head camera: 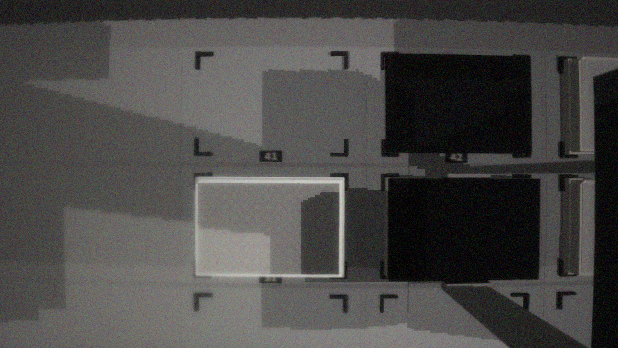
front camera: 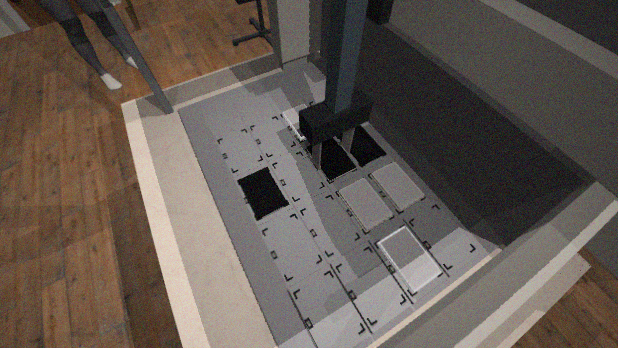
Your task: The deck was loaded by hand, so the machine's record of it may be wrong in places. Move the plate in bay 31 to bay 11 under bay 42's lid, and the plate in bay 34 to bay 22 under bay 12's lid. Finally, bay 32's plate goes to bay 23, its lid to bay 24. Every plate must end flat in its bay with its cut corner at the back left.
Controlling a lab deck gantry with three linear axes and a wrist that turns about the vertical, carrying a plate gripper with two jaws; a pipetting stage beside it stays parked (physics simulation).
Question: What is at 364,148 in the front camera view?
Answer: A black lid.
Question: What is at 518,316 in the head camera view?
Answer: My gripper.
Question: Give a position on a black lid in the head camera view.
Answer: At 439,229
